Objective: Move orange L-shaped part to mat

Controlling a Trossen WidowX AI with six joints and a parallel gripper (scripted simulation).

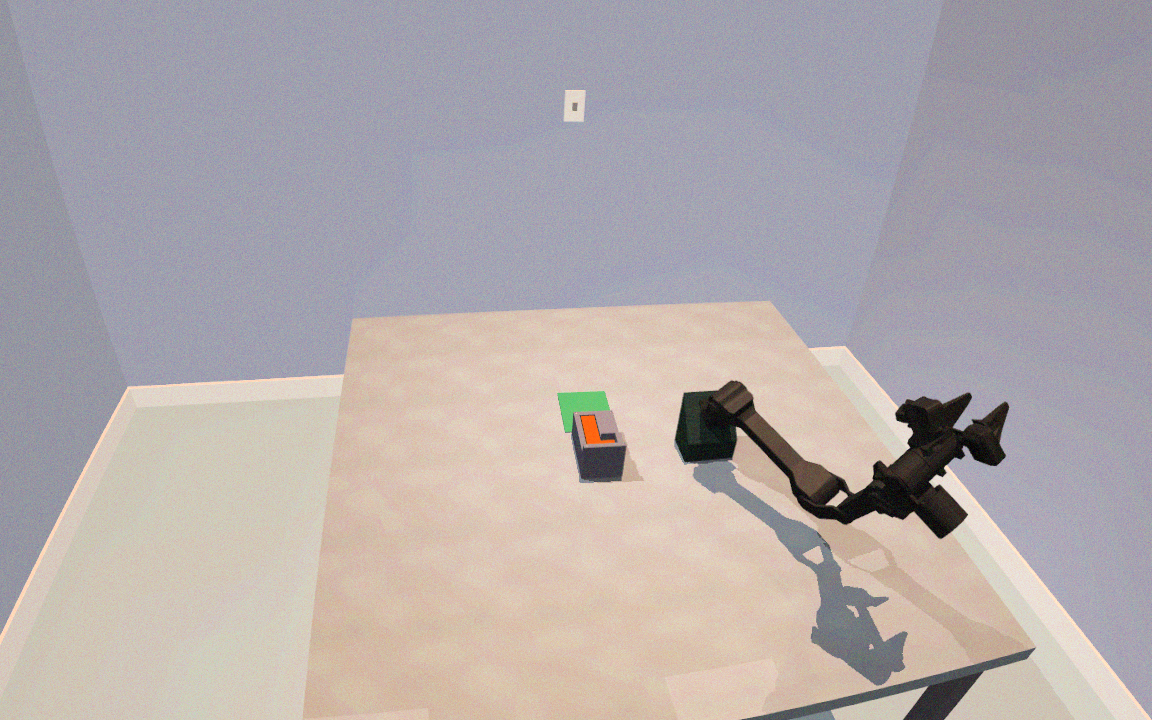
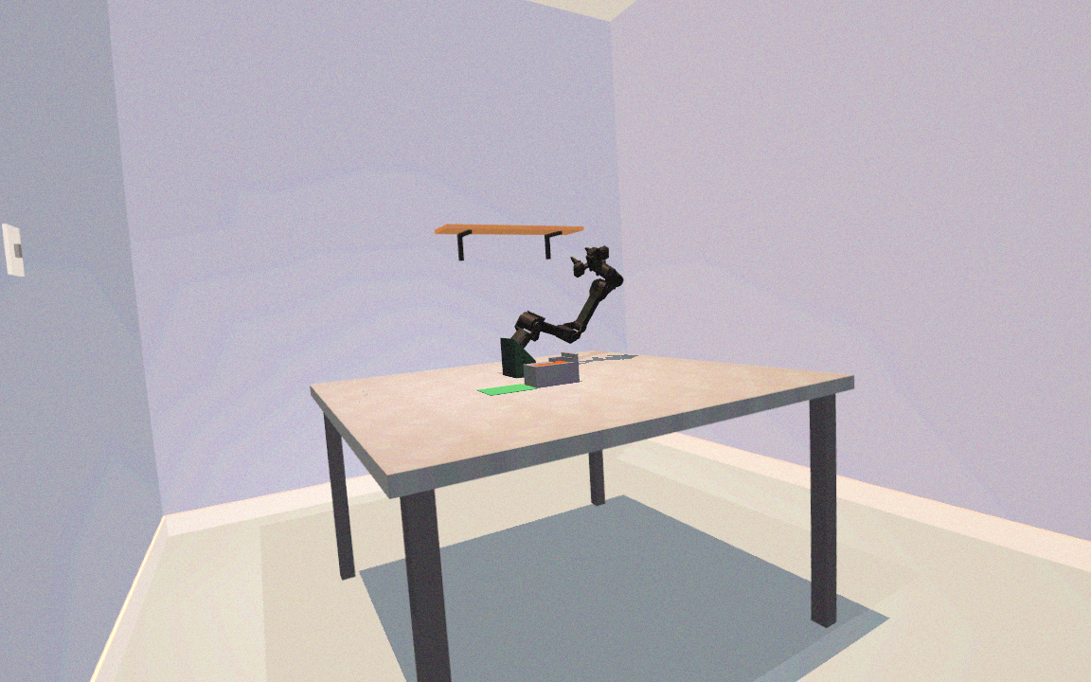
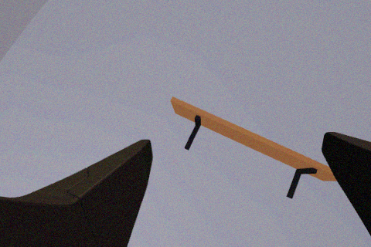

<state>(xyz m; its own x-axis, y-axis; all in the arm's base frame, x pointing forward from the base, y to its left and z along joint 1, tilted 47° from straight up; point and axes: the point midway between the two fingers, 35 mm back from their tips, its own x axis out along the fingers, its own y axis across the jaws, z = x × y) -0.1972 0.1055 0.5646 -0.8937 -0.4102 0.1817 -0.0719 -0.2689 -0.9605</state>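
My gripper tip is 450 mm short of the orange L-shaped part, 500 mm to the left of it and 410 mm above it. Also, from my gripper tip: green mat: 420 mm ahead, 660 mm to the right, 470 mm below.
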